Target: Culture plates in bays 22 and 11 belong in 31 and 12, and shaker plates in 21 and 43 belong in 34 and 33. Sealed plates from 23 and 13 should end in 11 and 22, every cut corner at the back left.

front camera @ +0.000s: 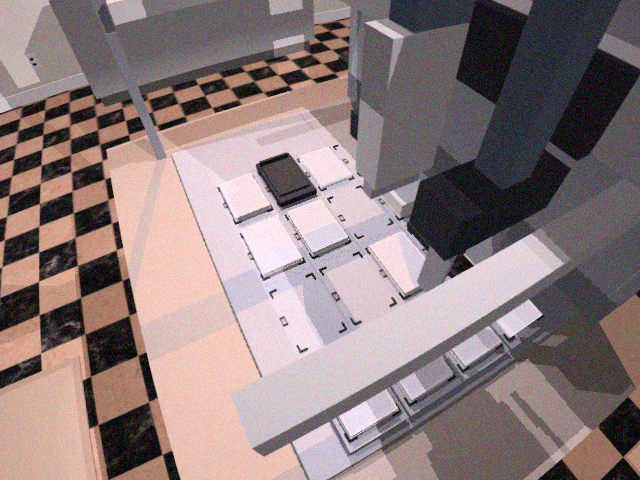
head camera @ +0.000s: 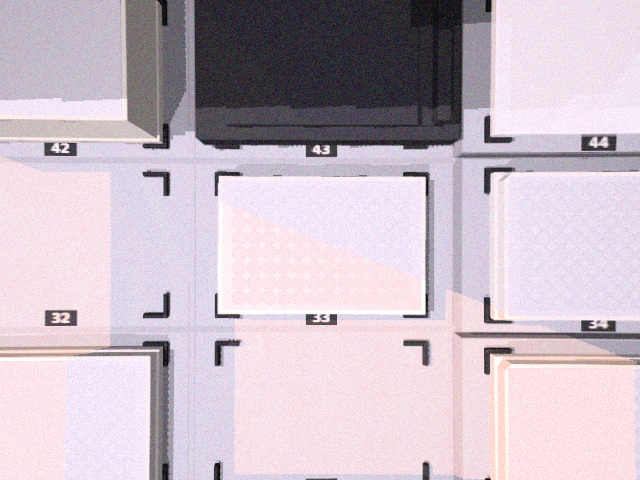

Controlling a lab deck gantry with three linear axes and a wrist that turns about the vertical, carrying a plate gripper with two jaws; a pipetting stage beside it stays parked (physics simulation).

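Frame: origin at the robot's base, x ahead, y left, z up, level; millimetres.
Seen in the pictures: gripper, between the fingertips: [front camera: 449, 277]; robot's base, origin of its link: [front camera: 219, 188].
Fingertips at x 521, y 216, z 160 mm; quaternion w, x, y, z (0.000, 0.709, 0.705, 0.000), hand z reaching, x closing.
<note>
Pixels of each thing's top centre, then the offset from my fingertips to it.
- bay 33 plate, centre of its top: [head camera: 321, 245] [front camera: 403, 259] 146 mm down, 129 mm back, 41 mm left
- bay 34 plate, centre of its top: [head camera: 618, 246] [front camera: 460, 323] 131 mm down, 35 mm ahead, 41 mm left
- tall pale box, centre of its top: [front camera: 400, 181] 118 mm down, 293 mm back, 148 mm left
My gripper [front camera: 459, 266] hangs at the back right, its jaws apart, with no plate visible between them; the far jaw is partly lost in shadow. White plates in the front view stand in bays 11 [front camera: 244, 196], 12 [front camera: 272, 245], 22 [front camera: 316, 227] and 31 [front camera: 325, 165]. The bay 33 plate [front camera: 395, 258] [head camera: 320, 242] sits inside its corner marks; its cut corner is unclear. The bay 34 plate [front camera: 476, 348] [head camera: 573, 248] has its cut corner at the back left. Black shaker blocks [front camera: 285, 178] [head camera: 310, 62] stand in 21 and 43, the first without a plate. Bays 13, 23 and 32 hold no plate.
A tall pale box [front camera: 400, 201] [head camera: 56, 51] stands in bay 42. More white plates stand in bays 14 [front camera: 367, 413], 24 [front camera: 426, 379] [head camera: 568, 423] and 44 [front camera: 519, 317] [head camera: 573, 67]. A long grey beam [front camera: 361, 366] crosses the front view. The grey pipetting stage [front camera: 403, 118] hangs beside the gripper.
</note>
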